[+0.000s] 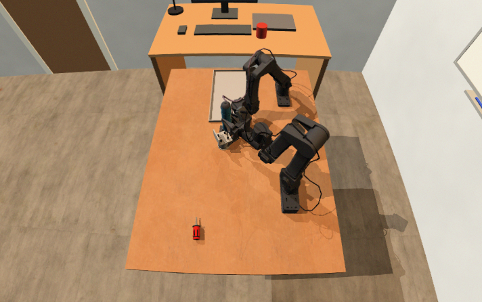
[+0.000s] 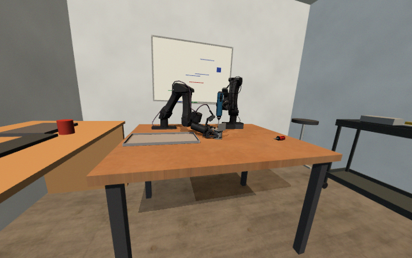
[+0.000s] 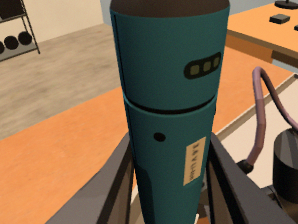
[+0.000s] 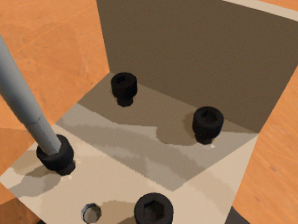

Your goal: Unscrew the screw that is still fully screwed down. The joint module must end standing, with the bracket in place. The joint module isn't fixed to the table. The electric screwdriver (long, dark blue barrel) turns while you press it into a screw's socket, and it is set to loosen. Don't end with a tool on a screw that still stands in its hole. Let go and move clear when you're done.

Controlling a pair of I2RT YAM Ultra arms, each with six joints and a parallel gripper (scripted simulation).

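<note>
The l-shaped bracket lies 5 cm above my right hand. Round my right hand: small red screwdriver (8 cm ahead, 43 cm to the left, 1 cm below); then grey bit (2 cm behind, 1 cm to the left, 7 cm above); then grey tray (36 cm to the right, 2 cm below).
</note>
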